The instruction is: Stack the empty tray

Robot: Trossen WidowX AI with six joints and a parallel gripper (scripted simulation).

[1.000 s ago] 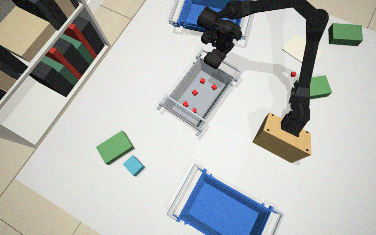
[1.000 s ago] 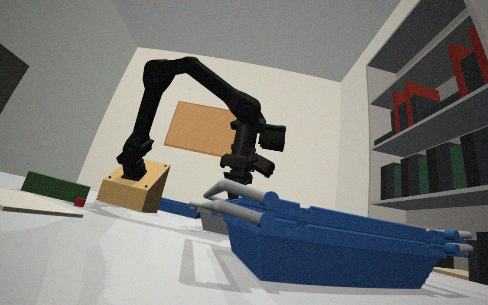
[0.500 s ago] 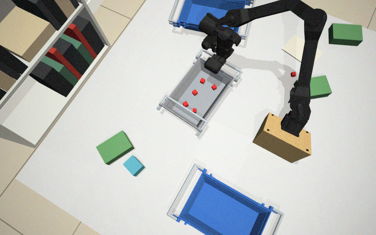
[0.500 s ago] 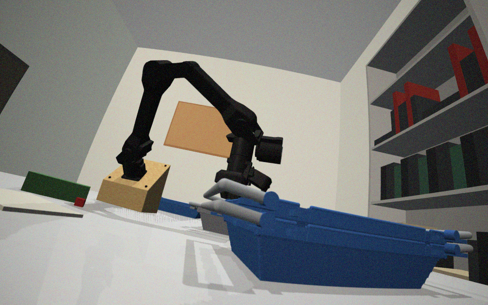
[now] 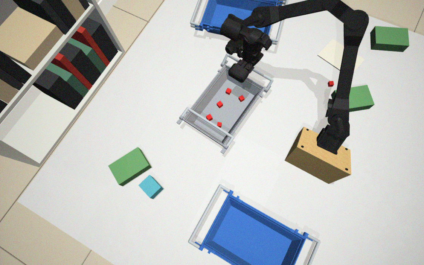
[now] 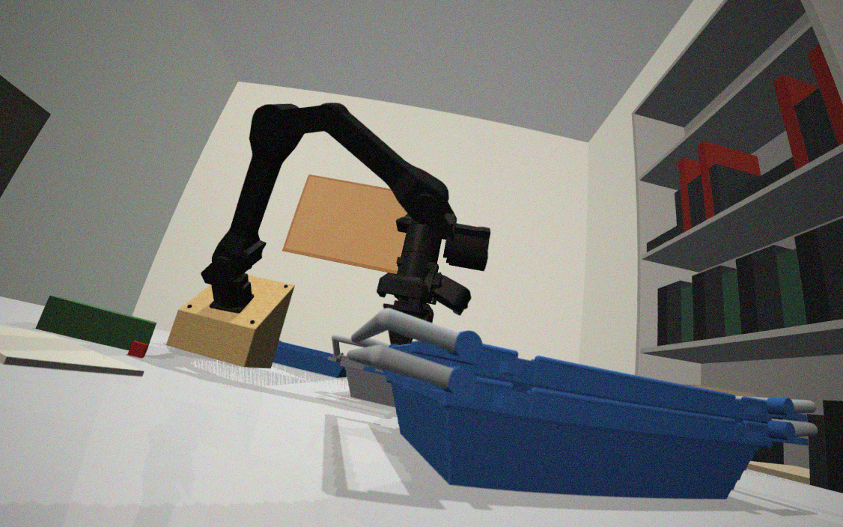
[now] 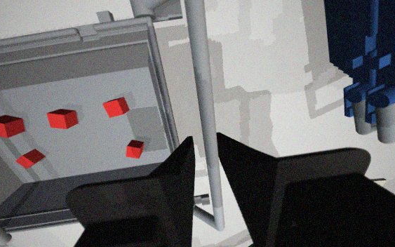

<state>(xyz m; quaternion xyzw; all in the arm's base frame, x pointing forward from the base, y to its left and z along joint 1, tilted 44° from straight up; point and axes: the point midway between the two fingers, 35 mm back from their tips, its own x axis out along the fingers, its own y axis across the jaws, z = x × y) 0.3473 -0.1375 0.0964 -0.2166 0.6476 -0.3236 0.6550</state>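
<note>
My gripper tip is now 27 cm past the blue tray, 53 cm to the right of it and 2 cm above it. The rest, counted from my gripper tip: cream sheet (29 cm behind, 25 cm to the right, 7 cm below); then red block (30 cm behind, 12 cm to the right, 6 cm below); then cyan block (11 cm ahead, 54 cm to the left, 5 cm below).
</note>
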